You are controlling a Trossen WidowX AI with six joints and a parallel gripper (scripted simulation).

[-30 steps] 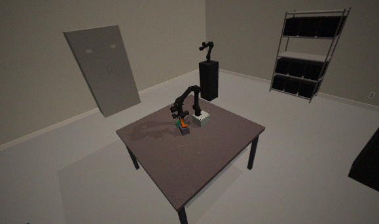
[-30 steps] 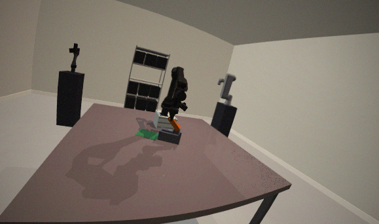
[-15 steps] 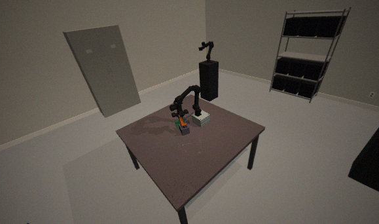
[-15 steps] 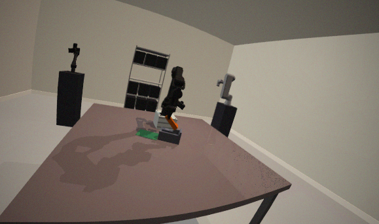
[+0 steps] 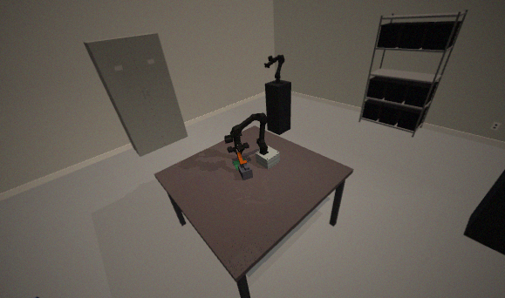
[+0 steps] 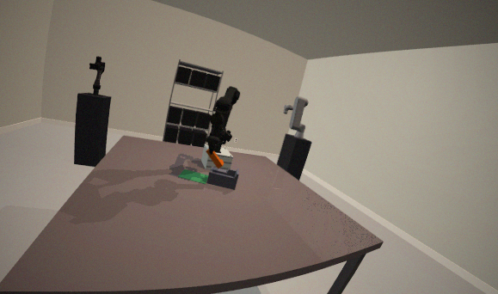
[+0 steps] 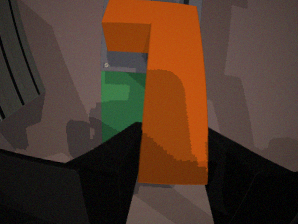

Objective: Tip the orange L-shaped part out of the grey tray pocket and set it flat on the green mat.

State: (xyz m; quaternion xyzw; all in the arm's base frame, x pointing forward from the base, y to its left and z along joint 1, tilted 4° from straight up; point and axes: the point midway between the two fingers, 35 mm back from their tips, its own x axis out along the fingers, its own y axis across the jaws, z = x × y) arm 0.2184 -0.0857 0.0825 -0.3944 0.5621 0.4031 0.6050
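Now: the green mat 170 mm below my gripper tip, 60 mm to the right of it and 40 mm behind it. The rest, counted from my gripper tip: orange L-shaped part 40 mm to the left, 30 mm below.
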